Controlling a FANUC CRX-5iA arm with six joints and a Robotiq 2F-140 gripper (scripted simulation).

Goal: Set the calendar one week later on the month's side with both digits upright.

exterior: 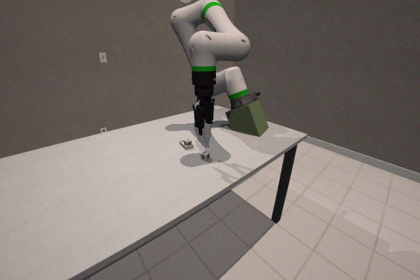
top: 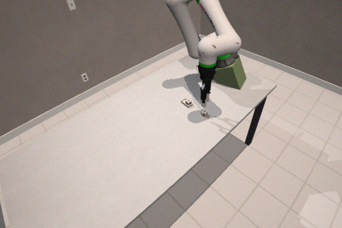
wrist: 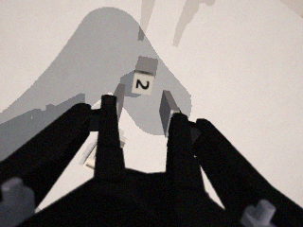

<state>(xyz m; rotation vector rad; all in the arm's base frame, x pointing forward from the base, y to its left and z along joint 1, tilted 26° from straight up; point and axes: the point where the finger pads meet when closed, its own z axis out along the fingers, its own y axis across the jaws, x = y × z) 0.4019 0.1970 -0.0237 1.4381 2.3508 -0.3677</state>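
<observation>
Now: hand 120 mm above the white calendar cube.
</observation>
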